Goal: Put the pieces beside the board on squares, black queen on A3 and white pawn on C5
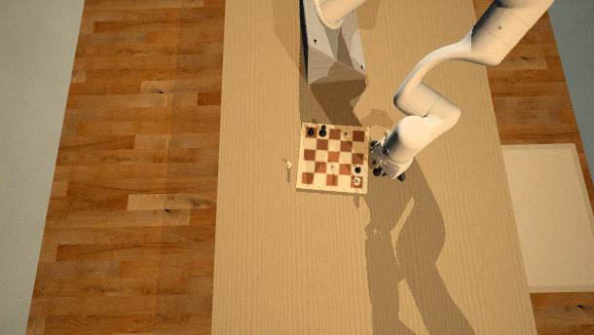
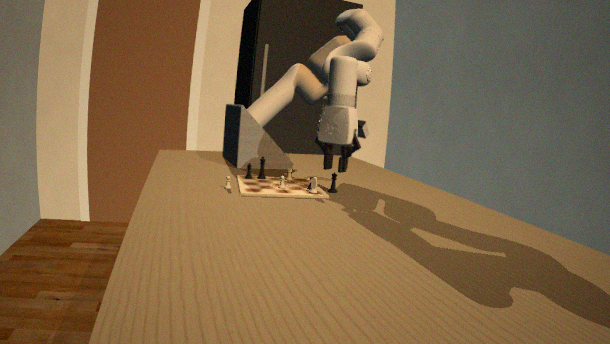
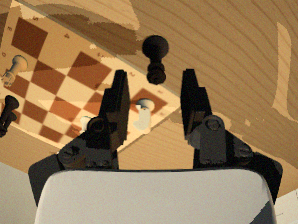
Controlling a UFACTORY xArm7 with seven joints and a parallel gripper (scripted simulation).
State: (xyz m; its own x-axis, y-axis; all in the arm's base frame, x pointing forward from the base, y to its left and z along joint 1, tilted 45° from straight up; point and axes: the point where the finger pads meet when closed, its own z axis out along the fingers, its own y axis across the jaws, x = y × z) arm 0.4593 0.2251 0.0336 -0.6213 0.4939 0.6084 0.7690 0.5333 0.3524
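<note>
My gripper is now 6 cm to the left of the black pawn and 6 cm above it. The rest, counted from my hand: chessboard (14 cm to the right, 7 cm below, 4 cm behind).
</note>
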